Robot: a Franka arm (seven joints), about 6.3 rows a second.
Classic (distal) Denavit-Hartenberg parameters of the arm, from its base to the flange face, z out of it. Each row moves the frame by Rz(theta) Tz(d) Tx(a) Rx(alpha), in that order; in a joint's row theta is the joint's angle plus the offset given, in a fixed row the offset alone. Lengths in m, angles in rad.
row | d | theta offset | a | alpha
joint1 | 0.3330 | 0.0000 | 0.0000 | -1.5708
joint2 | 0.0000 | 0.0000 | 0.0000 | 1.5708
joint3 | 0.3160 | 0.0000 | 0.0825 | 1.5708
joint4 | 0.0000 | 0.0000 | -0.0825 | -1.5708
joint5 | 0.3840 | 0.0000 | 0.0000 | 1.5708
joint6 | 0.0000 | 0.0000 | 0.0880 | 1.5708
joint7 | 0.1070 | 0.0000 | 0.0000 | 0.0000
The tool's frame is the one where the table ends.
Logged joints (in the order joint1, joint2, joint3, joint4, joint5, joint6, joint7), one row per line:
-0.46, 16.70, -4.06, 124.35, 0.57, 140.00, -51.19
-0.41, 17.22, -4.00, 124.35, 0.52, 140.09, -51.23
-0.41, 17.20, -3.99, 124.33, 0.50, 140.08, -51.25
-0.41, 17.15, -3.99, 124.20, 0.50, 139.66, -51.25
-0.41, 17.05, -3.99, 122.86, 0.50, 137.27, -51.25
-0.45, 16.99, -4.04, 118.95, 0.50, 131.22, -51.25
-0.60, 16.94, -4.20, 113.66, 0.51, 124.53, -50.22
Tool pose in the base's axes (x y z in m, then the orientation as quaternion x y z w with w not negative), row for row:
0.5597, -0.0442, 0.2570, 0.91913, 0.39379, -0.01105, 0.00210
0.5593, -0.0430, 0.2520, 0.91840, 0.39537, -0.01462, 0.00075
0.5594, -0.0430, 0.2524, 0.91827, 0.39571, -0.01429, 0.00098
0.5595, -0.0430, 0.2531, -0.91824, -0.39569, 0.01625, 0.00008
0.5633, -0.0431, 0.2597, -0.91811, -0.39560, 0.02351, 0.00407
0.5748, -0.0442, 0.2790, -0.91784, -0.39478, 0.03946, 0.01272
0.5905, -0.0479, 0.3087, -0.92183, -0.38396, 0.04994, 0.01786
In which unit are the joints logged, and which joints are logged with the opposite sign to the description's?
The joints are logged in degrees. Opposite sign: joint4.
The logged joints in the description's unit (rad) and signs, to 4 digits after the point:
-0.0080, 0.2915, -0.0709, -2.1703, 0.0099, 2.4435, -0.8934
-0.0072, 0.3005, -0.0698, -2.1703, 0.0091, 2.4450, -0.8941
-0.0072, 0.3002, -0.0696, -2.1700, 0.0087, 2.4449, -0.8945
-0.0072, 0.2993, -0.0696, -2.1677, 0.0087, 2.4375, -0.8945
-0.0072, 0.2976, -0.0696, -2.1443, 0.0087, 2.3958, -0.8945
-0.0079, 0.2965, -0.0705, -2.0761, 0.0087, 2.2902, -0.8945
-0.0105, 0.2957, -0.0733, -1.9837, 0.0089, 2.1735, -0.8765

